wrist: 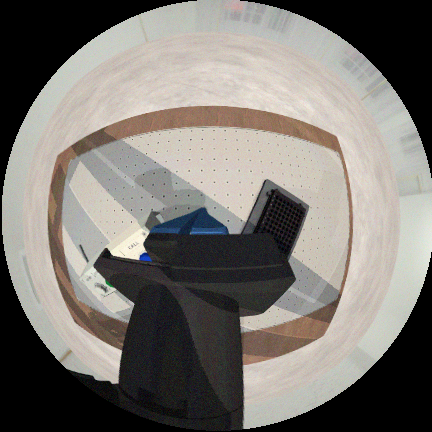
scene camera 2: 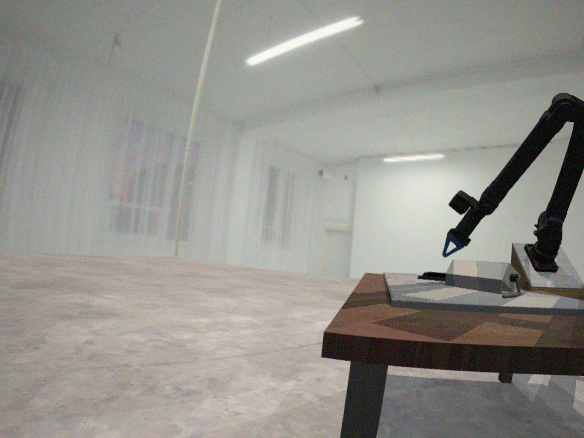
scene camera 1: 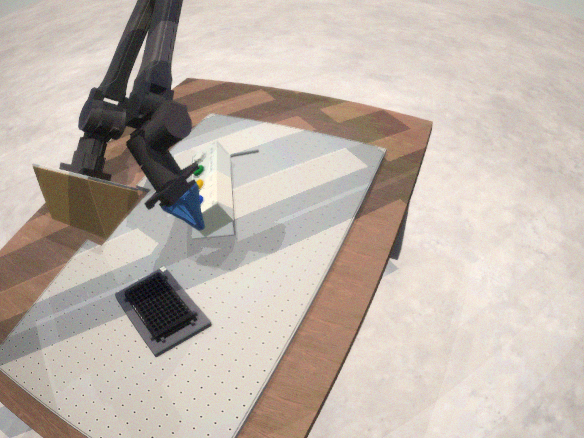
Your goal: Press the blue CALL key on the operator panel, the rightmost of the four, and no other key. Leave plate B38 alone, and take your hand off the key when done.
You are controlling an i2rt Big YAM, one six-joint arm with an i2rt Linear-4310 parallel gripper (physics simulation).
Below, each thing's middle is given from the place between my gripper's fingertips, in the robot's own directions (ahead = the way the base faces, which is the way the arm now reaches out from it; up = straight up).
I see the black gridded tray (scene camera 1: pixel 162 311) 40 mm behind my hand, 130 mm to the right of it and 70 mm below it.
